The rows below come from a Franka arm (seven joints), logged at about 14 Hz.
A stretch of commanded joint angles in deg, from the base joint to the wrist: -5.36 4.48 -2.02 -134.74 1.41 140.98 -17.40; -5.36 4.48 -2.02 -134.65 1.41 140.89 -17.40; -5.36 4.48 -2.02 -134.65 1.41 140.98 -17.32; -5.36 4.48 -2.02 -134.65 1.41 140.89 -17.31; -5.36 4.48 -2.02 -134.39 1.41 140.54 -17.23; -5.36 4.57 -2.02 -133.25 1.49 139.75 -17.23; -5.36 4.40 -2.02 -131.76 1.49 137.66 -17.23; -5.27 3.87 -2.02 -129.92 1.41 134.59 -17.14; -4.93 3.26 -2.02 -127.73 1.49 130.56 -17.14; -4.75 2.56 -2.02 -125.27 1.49 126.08 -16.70; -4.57 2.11 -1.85 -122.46 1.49 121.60 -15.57
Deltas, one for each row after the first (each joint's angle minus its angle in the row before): 0.00 0.00 0.00 0.09 0.00 -0.09 0.00; 0.00 0.00 0.00 0.00 0.00 0.09 0.08; 0.00 0.00 0.00 0.00 0.00 -0.09 0.01; 0.00 0.00 0.00 0.26 0.00 -0.35 0.08; 0.00 0.09 0.00 1.14 0.08 -0.79 0.00; 0.00 -0.17 0.00 1.49 0.00 -2.09 0.00; 0.09 -0.53 0.00 1.84 -0.08 -3.07 0.09; 0.34 -0.61 0.00 2.19 0.08 -4.03 0.00; 0.18 -0.70 0.00 2.46 0.00 -4.48 0.44; 0.18 -0.45 0.17 2.81 0.00 -4.48 1.13
